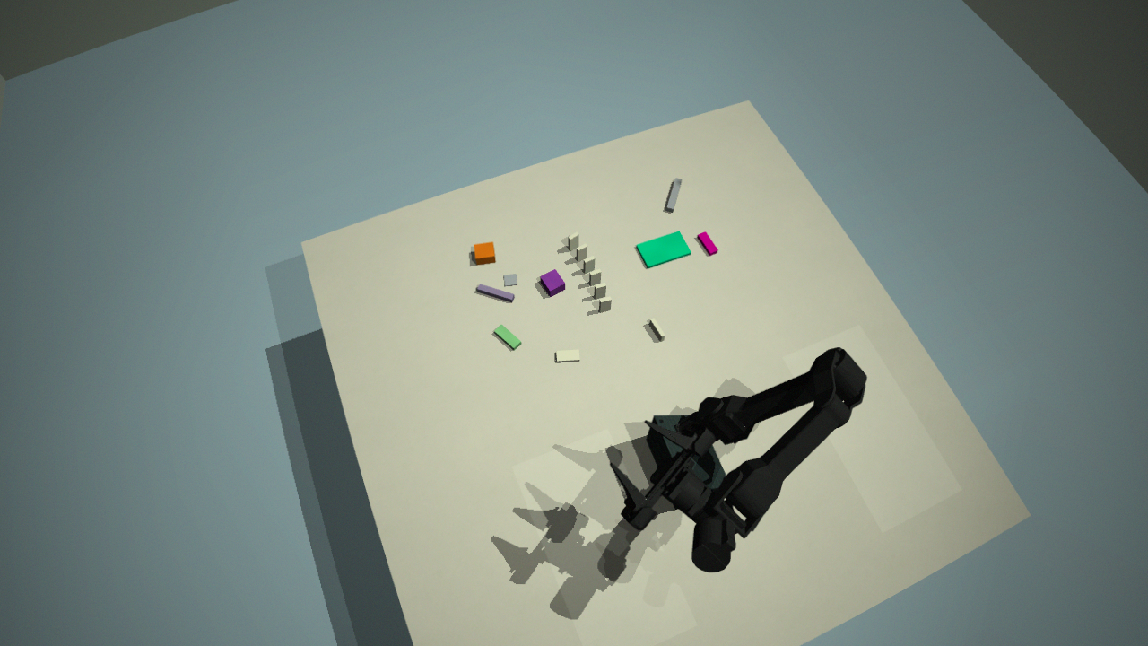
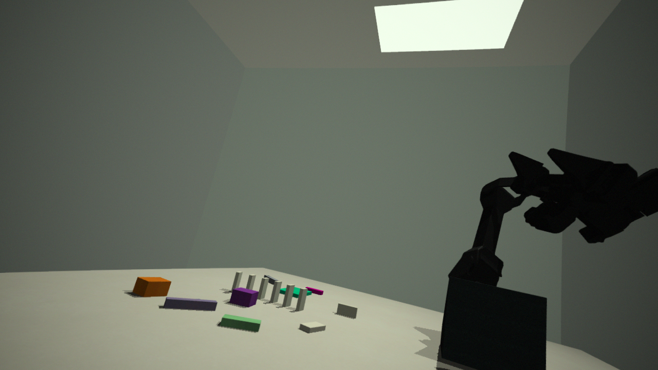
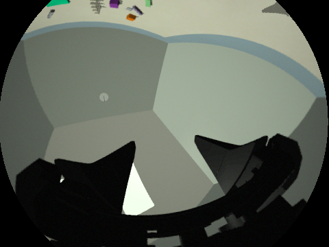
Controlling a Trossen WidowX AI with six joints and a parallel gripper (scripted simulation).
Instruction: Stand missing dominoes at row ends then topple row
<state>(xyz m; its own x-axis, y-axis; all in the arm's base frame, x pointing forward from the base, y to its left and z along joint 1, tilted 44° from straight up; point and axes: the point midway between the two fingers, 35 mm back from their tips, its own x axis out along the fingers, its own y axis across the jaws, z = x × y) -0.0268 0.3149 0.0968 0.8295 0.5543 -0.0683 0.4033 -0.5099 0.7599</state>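
Now: gripper tip 430 mm short of the light green block, 50 mm to the right of it and 380 mm above it. From my gripper tip the other things lie so: purple cube 510 mm ahead, 100 mm to the right, 380 mm below; then grey tile 570 mm ahead, 10 mm to the right, 390 mm below; then lavender bar 550 mm ahead, 30 mm to the left, 380 mm below.
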